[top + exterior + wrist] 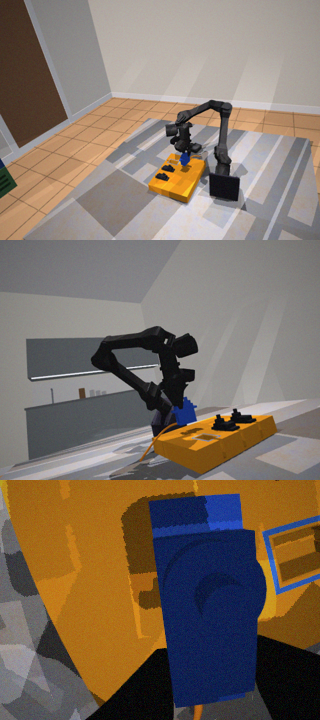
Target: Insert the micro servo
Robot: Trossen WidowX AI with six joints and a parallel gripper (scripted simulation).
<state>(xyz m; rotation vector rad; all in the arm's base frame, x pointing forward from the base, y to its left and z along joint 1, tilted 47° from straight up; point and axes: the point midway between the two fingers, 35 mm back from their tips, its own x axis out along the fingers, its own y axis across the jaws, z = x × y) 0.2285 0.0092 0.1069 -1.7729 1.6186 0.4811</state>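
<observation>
Now: the orange deck 10 cm below my gripper tip, 8 cm to the left of it and 2 cm behind it.
</observation>
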